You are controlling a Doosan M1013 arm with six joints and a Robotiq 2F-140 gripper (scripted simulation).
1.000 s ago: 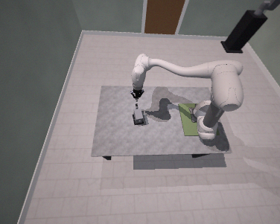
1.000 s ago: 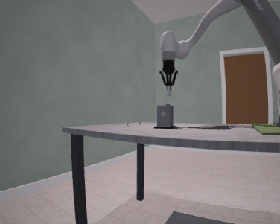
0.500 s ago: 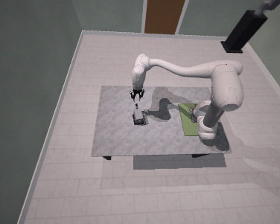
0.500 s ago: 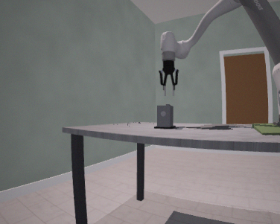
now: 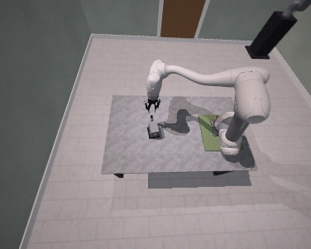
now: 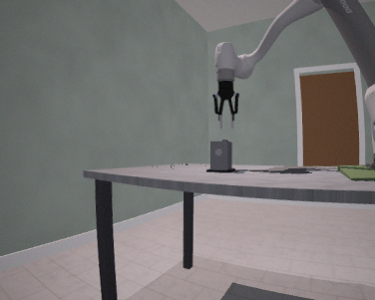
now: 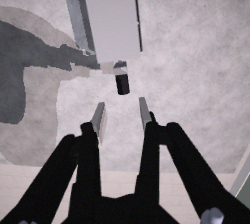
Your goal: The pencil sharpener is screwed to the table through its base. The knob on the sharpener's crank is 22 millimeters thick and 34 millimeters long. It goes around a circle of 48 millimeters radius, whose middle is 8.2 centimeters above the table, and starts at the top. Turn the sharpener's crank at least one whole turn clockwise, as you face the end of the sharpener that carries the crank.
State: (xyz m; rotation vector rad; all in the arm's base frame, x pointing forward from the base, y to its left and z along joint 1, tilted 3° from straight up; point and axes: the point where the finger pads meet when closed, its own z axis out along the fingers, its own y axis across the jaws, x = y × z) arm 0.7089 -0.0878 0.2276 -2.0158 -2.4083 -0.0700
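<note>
Right now my hand is 20 mm to the right of the sharpener crank and 110 mm above it.
</note>
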